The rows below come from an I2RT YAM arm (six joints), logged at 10 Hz.
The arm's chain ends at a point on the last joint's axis. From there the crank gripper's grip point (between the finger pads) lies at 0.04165 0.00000 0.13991 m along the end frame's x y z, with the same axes.
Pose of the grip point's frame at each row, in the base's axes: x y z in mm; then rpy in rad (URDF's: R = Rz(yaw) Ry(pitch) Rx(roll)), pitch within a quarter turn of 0, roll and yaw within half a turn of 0:
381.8, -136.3, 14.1, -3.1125, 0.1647, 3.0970
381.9, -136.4, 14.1, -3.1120, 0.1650, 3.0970
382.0, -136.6, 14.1, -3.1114, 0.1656, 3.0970
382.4, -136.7, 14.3, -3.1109, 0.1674, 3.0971
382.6, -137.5, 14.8, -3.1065, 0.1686, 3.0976
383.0, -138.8, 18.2, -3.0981, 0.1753, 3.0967
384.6, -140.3, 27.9, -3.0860, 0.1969, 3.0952
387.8, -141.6, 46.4, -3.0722, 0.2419, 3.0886
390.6, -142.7, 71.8, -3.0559, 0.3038, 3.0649
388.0, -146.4, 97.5, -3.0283, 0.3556, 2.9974
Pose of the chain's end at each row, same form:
400.1, -133.0, 158.9, -3.1125, 0.1647, 3.0970
400.2, -133.1, 158.9, -3.1120, 0.1650, 3.0970
400.2, -133.2, 158.9, -3.1114, 0.1656, 3.0970
400.3, -133.2, 159.1, -3.1109, 0.1674, 3.0971
400.4, -133.4, 159.6, -3.1065, 0.1686, 3.0976
399.9, -133.5, 163.1, -3.0981, 0.1753, 3.0967
398.5, -133.2, 173.0, -3.0860, 0.1969, 3.0952
395.3, -132.3, 191.9, -3.0722, 0.2419, 3.0886
389.6, -130.6, 217.3, -3.0559, 0.3038, 3.0649
381.0, -129.4, 242.3, -3.0283, 0.3556, 2.9974

